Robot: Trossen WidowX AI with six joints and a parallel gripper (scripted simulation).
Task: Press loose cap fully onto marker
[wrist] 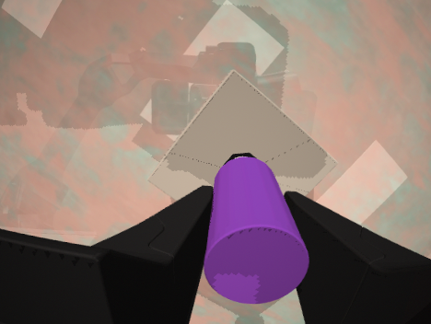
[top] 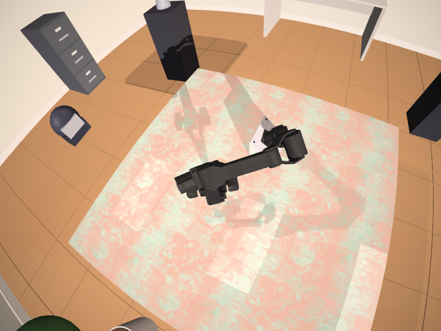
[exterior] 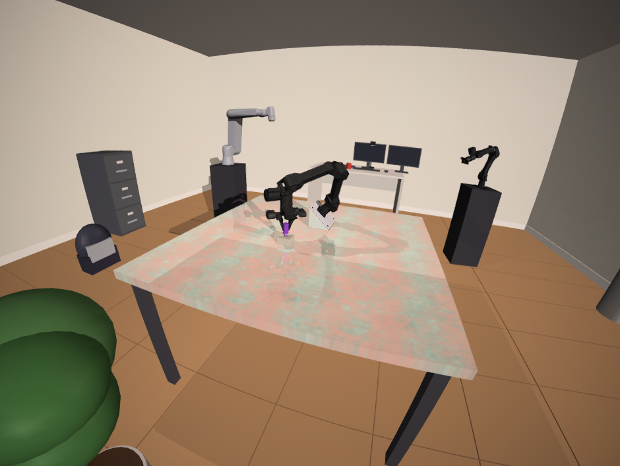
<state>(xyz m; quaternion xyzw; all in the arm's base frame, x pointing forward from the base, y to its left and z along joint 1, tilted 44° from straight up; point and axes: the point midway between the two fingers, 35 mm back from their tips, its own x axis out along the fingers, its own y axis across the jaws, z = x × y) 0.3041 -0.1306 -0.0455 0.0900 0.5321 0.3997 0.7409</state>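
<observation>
My gripper tip is 10 mm below the purple marker cap. From my gripper tip the other things lie so: holder block (50 mm below).
</observation>
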